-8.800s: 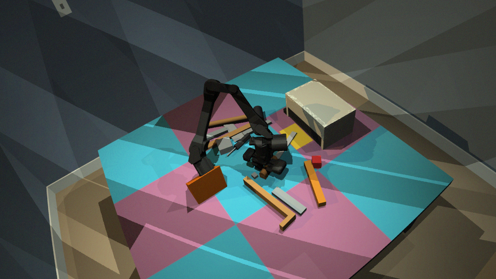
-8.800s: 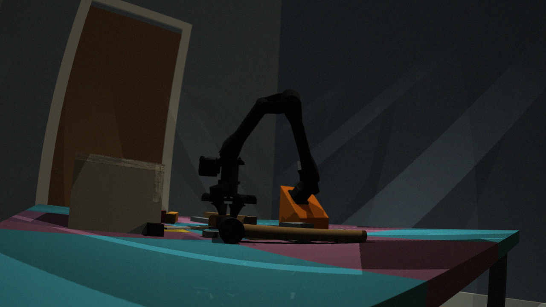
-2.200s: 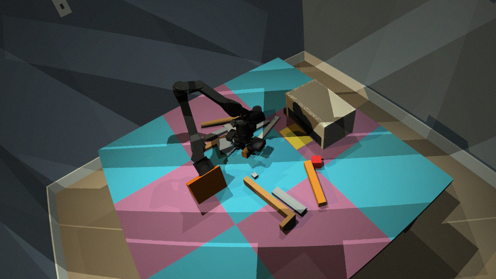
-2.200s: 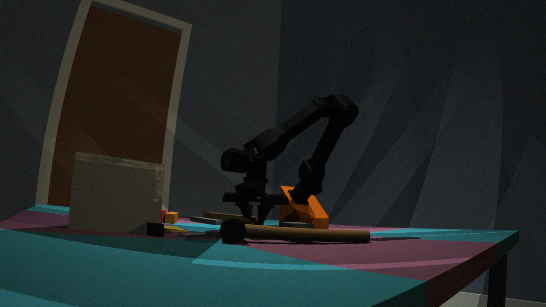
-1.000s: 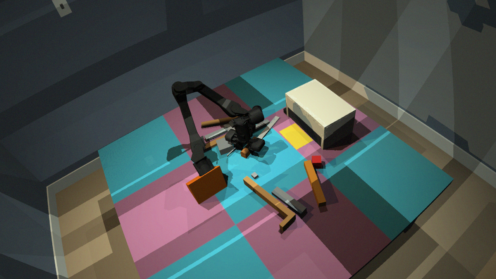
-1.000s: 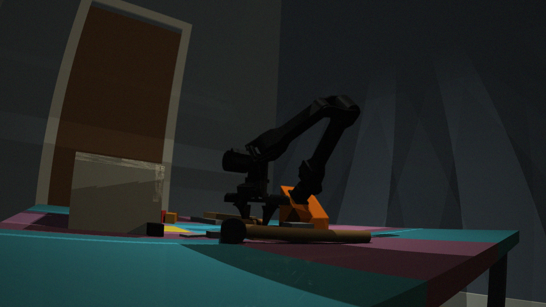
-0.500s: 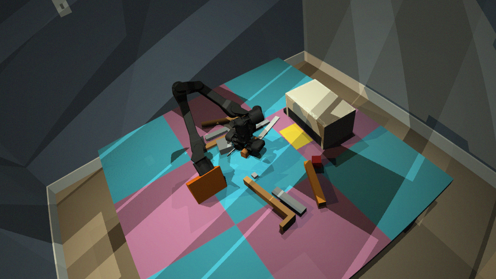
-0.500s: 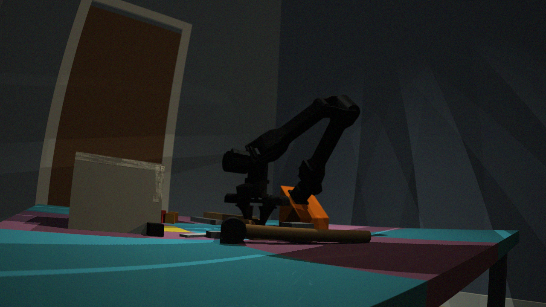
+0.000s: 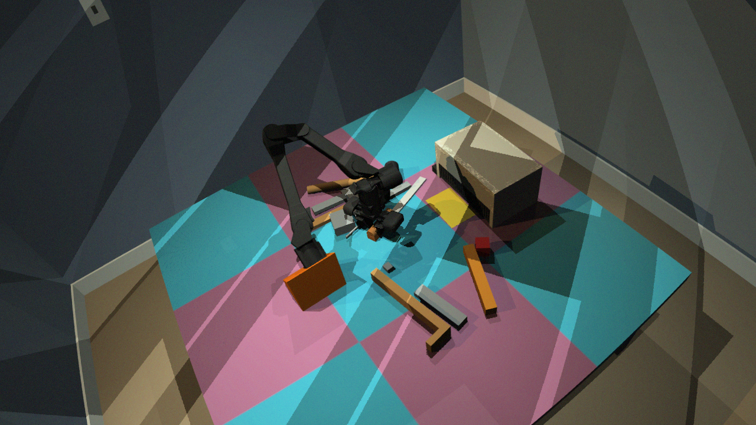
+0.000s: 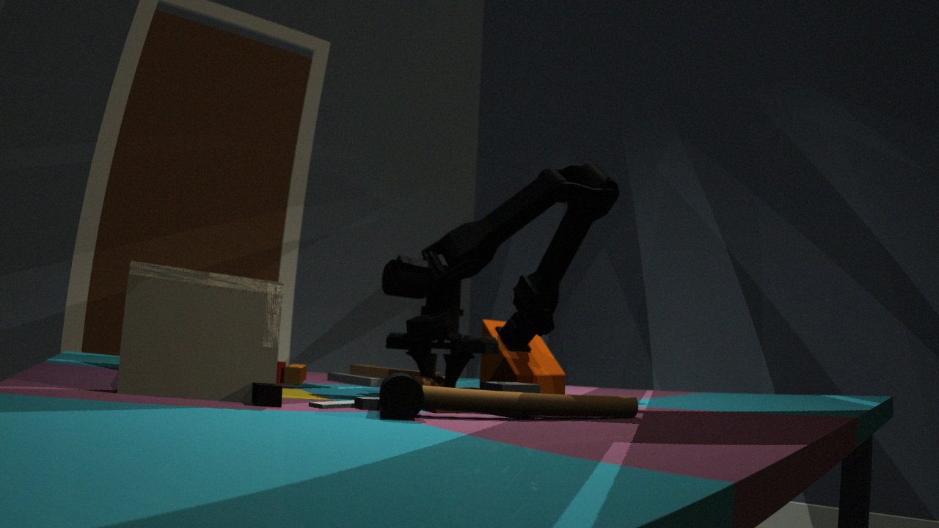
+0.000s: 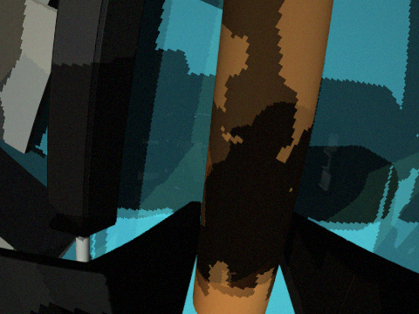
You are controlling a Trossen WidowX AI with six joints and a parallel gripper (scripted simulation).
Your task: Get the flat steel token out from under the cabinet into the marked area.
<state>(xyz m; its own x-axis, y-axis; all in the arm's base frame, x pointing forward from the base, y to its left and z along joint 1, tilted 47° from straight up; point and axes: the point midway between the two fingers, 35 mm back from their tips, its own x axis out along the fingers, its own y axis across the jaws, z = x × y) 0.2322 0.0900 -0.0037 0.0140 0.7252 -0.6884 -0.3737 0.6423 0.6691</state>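
Right now my gripper tip is 6 cm to the right of the screwdriver and 2 cm past it. Round my gripper tip: long wooden stick 16 cm to the left, 3 cm behind; small grey cube 13 cm to the right, 5 cm behind; grey block 10 cm to the left, 6 cm behind, 1 cm above.
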